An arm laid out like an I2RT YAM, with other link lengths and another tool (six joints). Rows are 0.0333 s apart.
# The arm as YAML. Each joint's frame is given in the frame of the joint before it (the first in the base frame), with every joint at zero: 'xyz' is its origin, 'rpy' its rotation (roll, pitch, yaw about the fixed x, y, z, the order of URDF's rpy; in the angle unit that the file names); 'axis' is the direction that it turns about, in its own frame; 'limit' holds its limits. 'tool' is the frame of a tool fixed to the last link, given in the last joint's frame.
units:
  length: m
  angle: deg
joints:
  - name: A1
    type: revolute
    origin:
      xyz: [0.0, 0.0, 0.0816]
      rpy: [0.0, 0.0, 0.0]
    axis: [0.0, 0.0, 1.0]
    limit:
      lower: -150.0
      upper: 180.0
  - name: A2
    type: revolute
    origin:
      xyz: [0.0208, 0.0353, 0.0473]
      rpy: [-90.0, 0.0, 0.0]
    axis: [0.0, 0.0, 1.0]
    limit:
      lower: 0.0
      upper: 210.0
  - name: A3
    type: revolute
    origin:
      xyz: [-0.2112, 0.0, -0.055]
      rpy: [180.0, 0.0, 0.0]
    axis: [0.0, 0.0, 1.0]
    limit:
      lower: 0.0
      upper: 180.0
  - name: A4
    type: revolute
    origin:
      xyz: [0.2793, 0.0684, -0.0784]
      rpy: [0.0, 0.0, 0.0]
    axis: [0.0, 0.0, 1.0]
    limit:
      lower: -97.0
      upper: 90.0
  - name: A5
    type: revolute
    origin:
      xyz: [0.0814, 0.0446, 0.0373]
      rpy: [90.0, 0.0, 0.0]
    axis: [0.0, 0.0, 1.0]
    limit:
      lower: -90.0
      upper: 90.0
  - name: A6
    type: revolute
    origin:
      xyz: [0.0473, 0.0, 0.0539]
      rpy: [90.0, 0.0, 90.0]
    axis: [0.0, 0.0, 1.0]
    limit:
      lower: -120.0
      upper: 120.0
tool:
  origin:
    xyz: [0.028, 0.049, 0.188]
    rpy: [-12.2, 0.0, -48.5]
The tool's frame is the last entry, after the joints.
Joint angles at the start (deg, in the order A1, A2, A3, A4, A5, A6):
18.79, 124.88, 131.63, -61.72, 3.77, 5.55
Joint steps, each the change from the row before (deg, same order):
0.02, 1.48, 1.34, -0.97, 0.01, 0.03
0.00, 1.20, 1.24, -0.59, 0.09, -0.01
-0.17, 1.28, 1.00, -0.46, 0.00, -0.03
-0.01, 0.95, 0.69, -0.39, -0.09, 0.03
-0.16, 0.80, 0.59, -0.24, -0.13, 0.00
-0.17, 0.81, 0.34, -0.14, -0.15, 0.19
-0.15, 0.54, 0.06, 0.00, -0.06, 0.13
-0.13, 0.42, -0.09, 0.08, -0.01, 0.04
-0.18, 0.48, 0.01, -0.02, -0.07, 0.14
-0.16, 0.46, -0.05, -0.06, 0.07, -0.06
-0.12, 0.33, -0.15, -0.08, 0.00, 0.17
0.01, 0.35, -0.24, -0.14, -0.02, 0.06
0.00, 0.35, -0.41, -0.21, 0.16, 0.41
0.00, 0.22, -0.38, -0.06, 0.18, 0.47
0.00, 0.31, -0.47, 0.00, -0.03, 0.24
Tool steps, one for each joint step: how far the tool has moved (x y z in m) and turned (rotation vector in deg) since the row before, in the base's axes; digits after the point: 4 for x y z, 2 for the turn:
-0.0010, -0.0002, -0.0063, -0.35, 1.05, -0.01
0.0007, -0.0002, -0.0036, -0.25, 0.50, -0.04
0.0008, -0.0014, -0.0058, -0.25, 0.70, -0.14
-0.0003, 0.0002, -0.0048, -0.12, 0.64, 0.01
0.0006, -0.0009, -0.0039, -0.04, 0.46, -0.09
0.0001, -0.0009, -0.0055, 0.03, 0.64, -0.25
0.0000, -0.0011, -0.0046, -0.04, 0.49, -0.23
0.0000, -0.0012, -0.0043, -0.11, 0.42, -0.16
-0.0002, -0.0014, -0.0044, -0.02, 0.50, -0.27
-0.0005, -0.0021, -0.0045, -0.26, 0.52, -0.14
-0.0011, -0.0014, -0.0041, -0.09, 0.55, -0.27
-0.0021, -0.0004, -0.0050, -0.18, 0.71, -0.03
-0.0032, -0.0013, -0.0061, -0.24, 0.91, -0.44
-0.0022, -0.0010, -0.0045, -0.15, 0.61, -0.50
-0.0025, -0.0004, -0.0058, -0.11, 0.77, -0.20

